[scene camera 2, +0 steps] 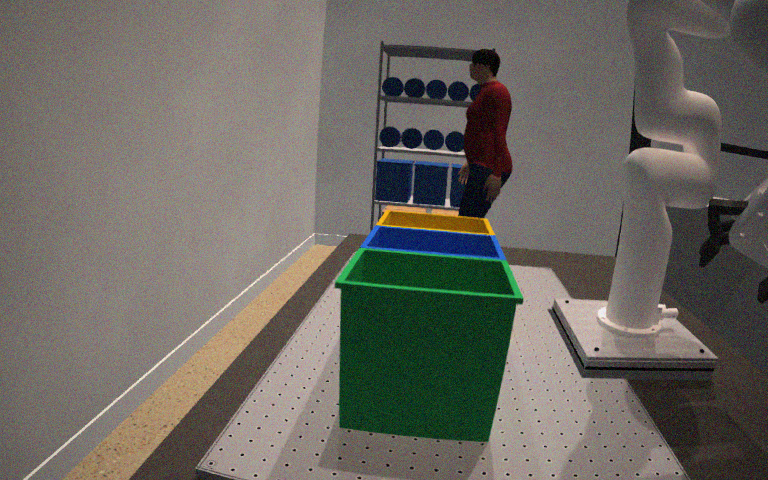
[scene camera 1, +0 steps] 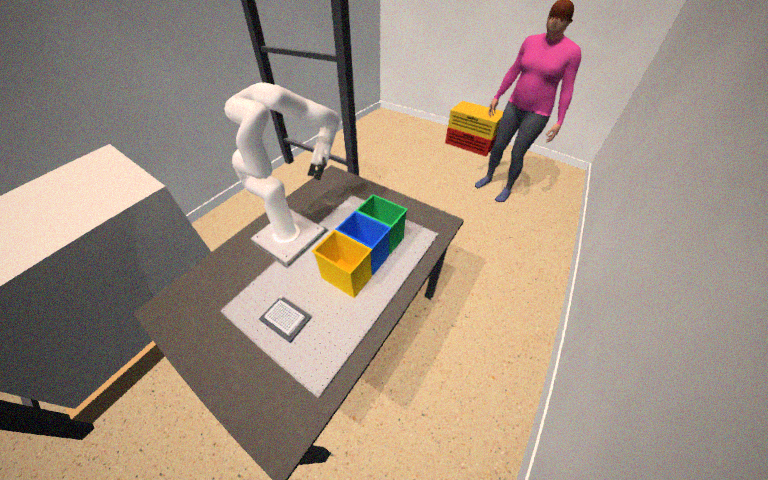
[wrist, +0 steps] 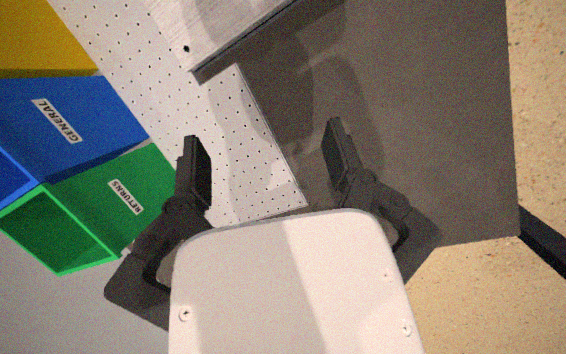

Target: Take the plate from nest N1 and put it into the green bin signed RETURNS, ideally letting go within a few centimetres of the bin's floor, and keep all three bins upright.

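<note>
The white plate (scene camera 1: pixel 284 316) lies flat in a dark grey nest (scene camera 1: pixel 291 335) at the near left of the perforated board in scene camera 1; no N1 sign is legible. The green bin (scene camera 1: pixel 398 229) (scene camera 2: pixel 421 362) (wrist: pixel 100 200) stands upright at the far end of the bin row, its RETURNS label showing in the wrist view. My gripper (scene camera 1: pixel 315 172) (scene camera 2: pixel 733 280) (wrist: pixel 265 139) is open and empty, high above the table's far end, to the robot-base side of the green bin and far from the plate. The plate does not show in the wrist view.
The upright blue bin (scene camera 1: pixel 381 251) (scene camera 2: pixel 433 242) (wrist: pixel 95 120) stands between the green bin and the upright yellow bin (scene camera 1: pixel 339 274) (scene camera 2: pixel 436 222) (wrist: pixel 40 40). The robot's base plate (scene camera 1: pixel 271 246) (scene camera 2: pixel 651 350) is beside the board. Two people stand beyond the table.
</note>
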